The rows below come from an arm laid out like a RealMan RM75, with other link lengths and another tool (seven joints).
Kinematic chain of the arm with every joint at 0, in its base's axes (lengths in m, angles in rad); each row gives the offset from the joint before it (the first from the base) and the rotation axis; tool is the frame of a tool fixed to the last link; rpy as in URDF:
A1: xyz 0 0 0.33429 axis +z
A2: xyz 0 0 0 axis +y
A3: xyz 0 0 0.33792 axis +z
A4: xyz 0 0 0 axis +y
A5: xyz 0 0 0.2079 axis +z
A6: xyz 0 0 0 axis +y
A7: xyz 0 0 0.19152 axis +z
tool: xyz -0.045 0.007 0.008 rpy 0 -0.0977 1.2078
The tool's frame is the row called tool.
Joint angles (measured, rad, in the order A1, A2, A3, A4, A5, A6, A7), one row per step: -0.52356 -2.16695 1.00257 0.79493 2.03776 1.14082 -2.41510; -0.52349 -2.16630 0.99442 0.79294 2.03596 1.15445 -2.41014; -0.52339 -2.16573 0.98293 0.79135 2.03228 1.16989 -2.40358; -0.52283 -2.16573 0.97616 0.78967 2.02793 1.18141 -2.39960; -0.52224 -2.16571 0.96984 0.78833 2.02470 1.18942 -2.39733; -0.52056 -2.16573 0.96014 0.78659 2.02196 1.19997 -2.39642; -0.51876 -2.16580 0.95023 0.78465 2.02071 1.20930 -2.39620; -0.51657 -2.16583 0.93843 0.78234 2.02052 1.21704 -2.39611; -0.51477 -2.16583 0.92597 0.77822 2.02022 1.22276 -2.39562; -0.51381 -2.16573 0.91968 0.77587 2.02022 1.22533 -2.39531; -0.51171 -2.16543 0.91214 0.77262 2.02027 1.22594 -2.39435; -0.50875 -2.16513 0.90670 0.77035 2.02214 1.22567 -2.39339
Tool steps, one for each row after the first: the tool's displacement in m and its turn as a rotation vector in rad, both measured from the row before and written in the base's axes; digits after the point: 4 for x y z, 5 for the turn. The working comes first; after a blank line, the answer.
Tool pose at each row, in the base's axes (x y z in m, rotation vector in rad; the steps are taken from these numbers as rounded here): -0.2986 0.3774 -0.0689 -2.69473 -0.19152 -0.09694; -0.2981 0.3759 -0.0681 -2.70053 -0.19091 -0.10833; -0.2972 0.3747 -0.0668 -2.70414 -0.19048 -0.12433; -0.2962 0.3733 -0.0662 -2.70788 -0.19160 -0.13829; -0.2956 0.3726 -0.0656 -2.70908 -0.19476 -0.14912; -0.2954 0.3713 -0.0646 -2.71005 -0.20342 -0.16264; -0.2956 0.3700 -0.0636 -2.71046 -0.21334 -0.17401; -0.2963 0.3690 -0.0625 -2.70844 -0.22584 -0.18395; -0.2973 0.3683 -0.0615 -2.70501 -0.24020 -0.19339; -0.2979 0.3679 -0.0610 -2.70311 -0.24770 -0.19770; -0.2994 0.3675 -0.0604 -2.69868 -0.25820 -0.20067; -0.3015 0.3668 -0.0600 -2.69540 -0.26695 -0.19949

0.0005 -0.0015 0.0008 -0.00551 -0.00812 -0.00269; 0.0009 -0.0012 0.0013 -0.00334 -0.01130 -0.00309; 0.0010 -0.0014 0.0006 -0.00370 -0.01010 -0.00171; 0.0006 -0.0007 0.0006 -0.00144 -0.00814 0.00043; 0.0002 -0.0013 0.0010 -0.00181 -0.01087 0.00387; -0.0002 -0.0013 0.0010 -0.00146 -0.00953 0.00512; -0.0007 -0.0010 0.0011 0.00058 -0.00888 0.00739; -0.0010 -0.0007 0.0010 0.00167 -0.00879 0.00892; -0.0006 -0.0004 0.0005 0.00094 -0.00416 0.00477; -0.0015 -0.0004 0.0006 0.00302 -0.00363 0.00737; -0.0021 -0.0007 0.0004 0.00207 -0.00047 0.00667
